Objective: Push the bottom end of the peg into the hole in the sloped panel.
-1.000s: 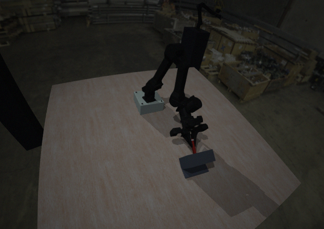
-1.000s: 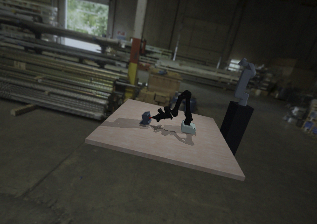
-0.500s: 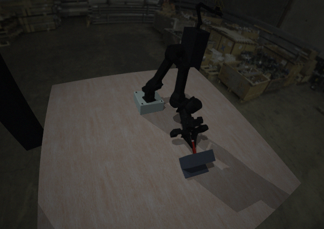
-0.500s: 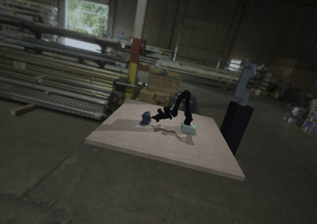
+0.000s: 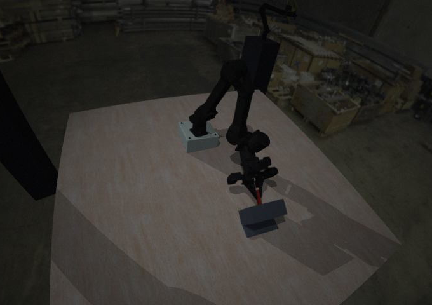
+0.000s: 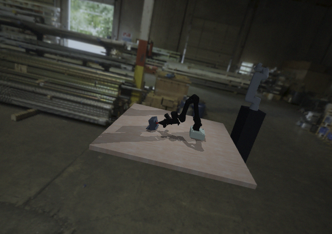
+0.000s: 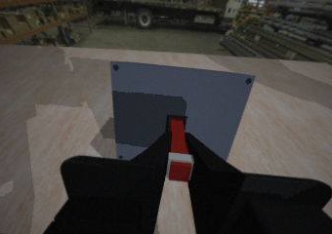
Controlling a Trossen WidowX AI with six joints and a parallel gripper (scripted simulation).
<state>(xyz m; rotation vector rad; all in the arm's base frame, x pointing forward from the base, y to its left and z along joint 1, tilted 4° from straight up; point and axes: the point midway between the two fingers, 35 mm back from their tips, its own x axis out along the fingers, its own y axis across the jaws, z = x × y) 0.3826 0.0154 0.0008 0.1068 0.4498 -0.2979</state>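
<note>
The sloped panel lies 50 mm ahead of my gripper tip, 20 mm below it and 10 mm to the right of it. Round my gripper tip: red square peg: 20 mm behind, 10 mm to the left, 10 mm above.
</note>
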